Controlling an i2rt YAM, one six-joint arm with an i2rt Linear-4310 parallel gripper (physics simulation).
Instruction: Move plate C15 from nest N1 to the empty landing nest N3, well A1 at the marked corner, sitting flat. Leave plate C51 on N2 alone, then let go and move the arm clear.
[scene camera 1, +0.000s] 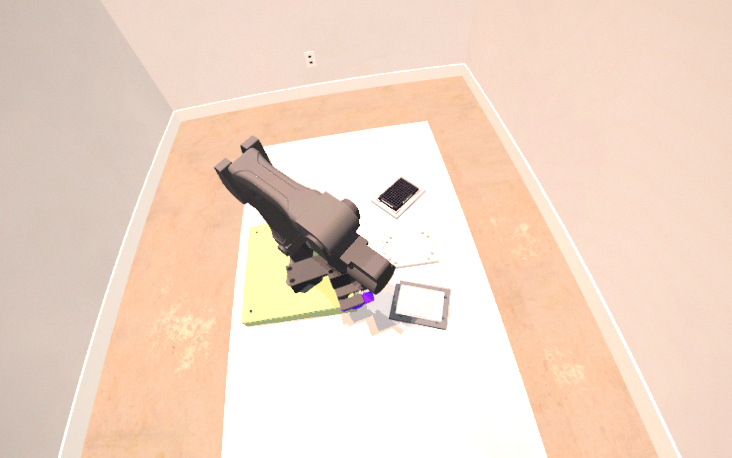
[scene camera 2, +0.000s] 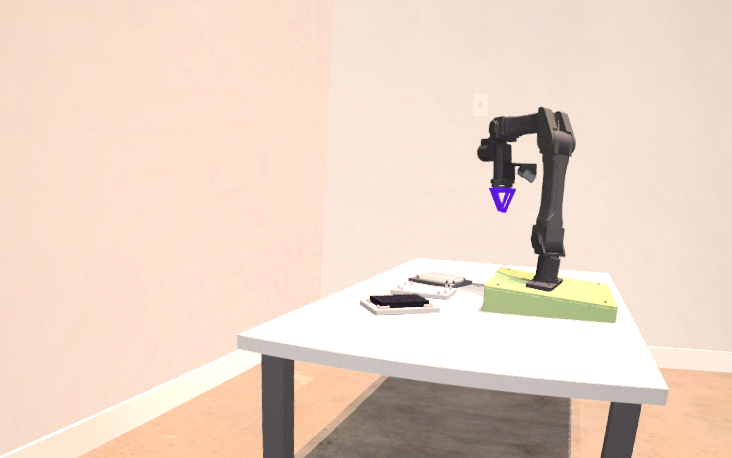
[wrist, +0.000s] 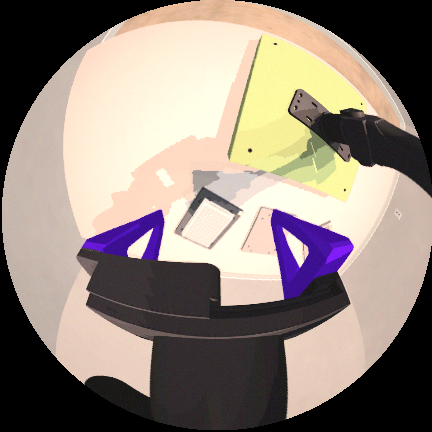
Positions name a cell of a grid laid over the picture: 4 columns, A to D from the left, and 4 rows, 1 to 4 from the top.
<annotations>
my gripper: scene camera 1 B3; scene camera 2 C2; wrist C2
</annotations>
